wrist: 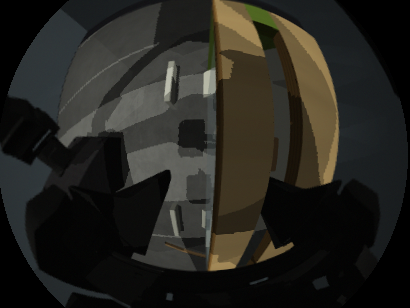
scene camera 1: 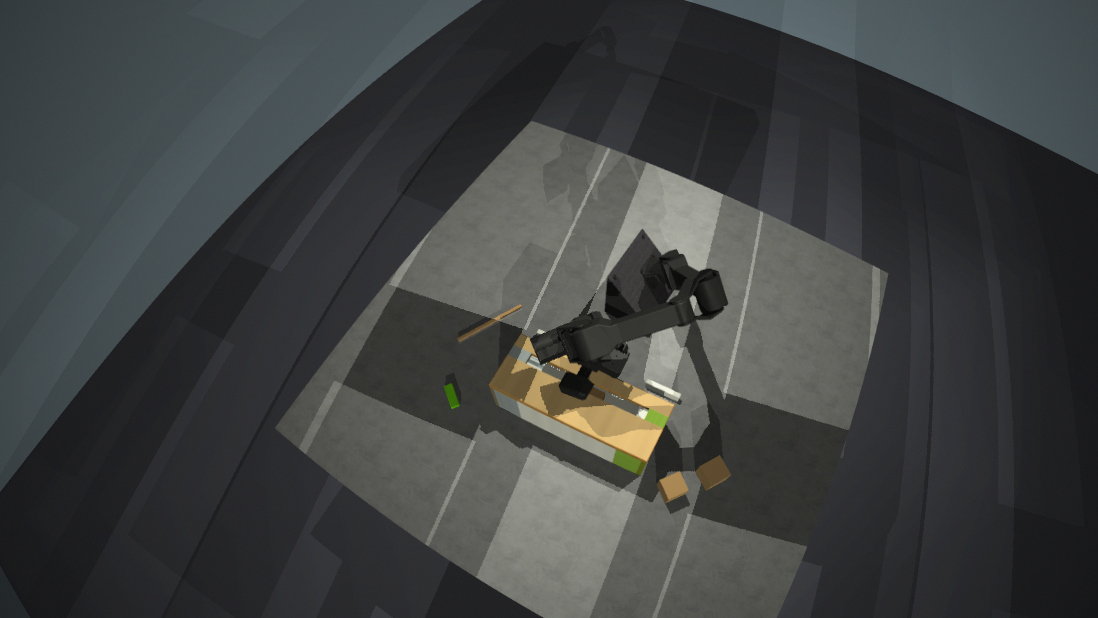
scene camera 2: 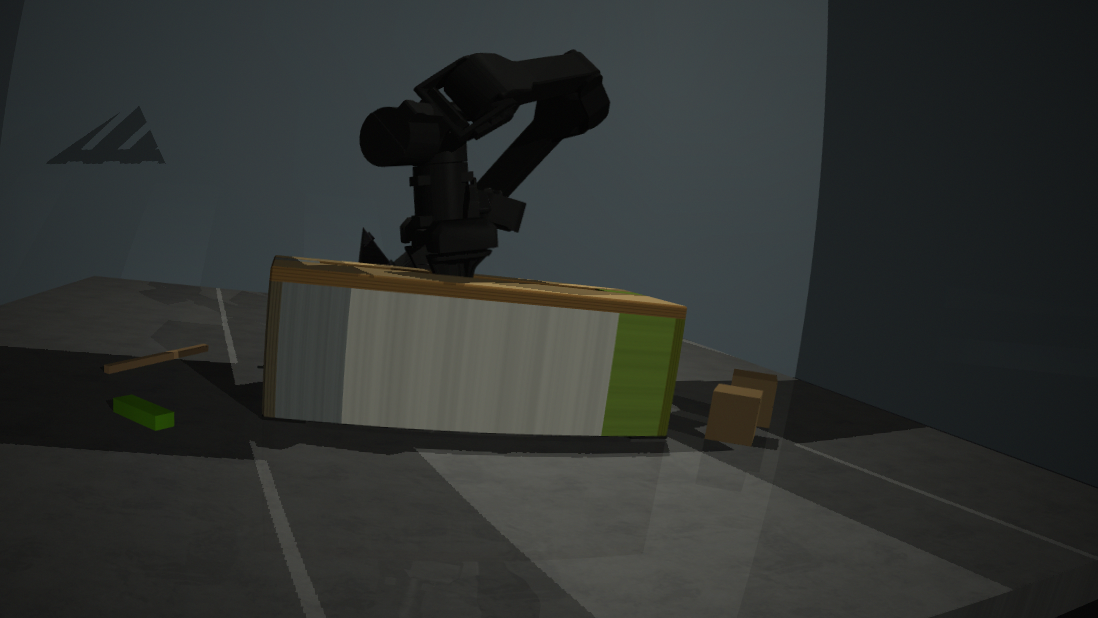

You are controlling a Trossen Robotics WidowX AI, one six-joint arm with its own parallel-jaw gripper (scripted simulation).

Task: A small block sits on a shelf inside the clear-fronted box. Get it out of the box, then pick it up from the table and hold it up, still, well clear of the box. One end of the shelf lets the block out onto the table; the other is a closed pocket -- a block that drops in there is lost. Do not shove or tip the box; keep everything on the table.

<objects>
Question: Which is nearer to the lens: the box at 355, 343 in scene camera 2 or the thin wooden stick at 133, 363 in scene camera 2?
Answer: The box.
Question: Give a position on a box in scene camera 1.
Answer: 615, 429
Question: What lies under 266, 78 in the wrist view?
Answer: A box.
</objects>
